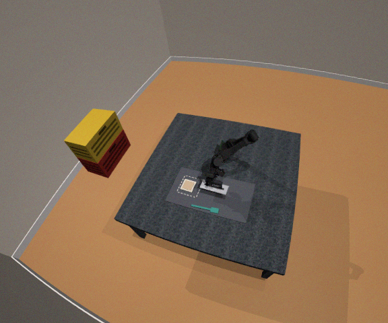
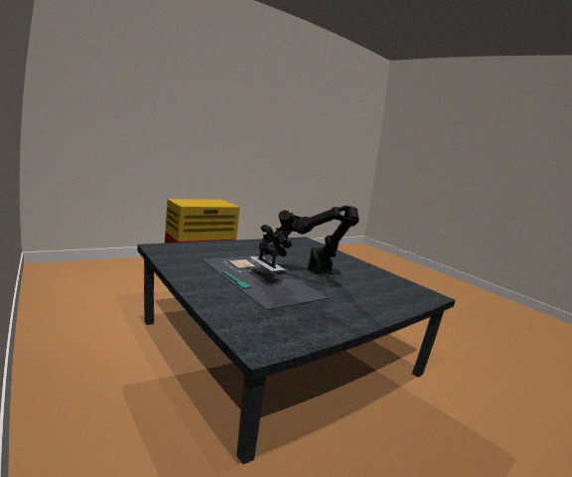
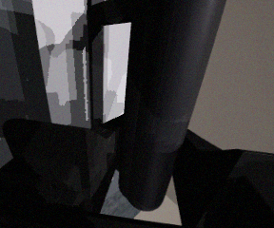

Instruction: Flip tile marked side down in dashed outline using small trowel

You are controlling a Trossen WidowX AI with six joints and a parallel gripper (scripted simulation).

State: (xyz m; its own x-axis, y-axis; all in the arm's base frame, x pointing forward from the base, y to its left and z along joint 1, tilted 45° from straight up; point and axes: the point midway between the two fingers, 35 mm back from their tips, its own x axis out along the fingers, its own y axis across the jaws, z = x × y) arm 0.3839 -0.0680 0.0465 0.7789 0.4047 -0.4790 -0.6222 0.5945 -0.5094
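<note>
Now: the grey mat 1 cm behind my gripper tip, 1 cm to the right of it and 15 cm below it. Round my gripper tip: tile: 4 cm behind, 20 cm to the right, 13 cm below; teal trowel: 13 cm ahead, 13 cm below.
</note>
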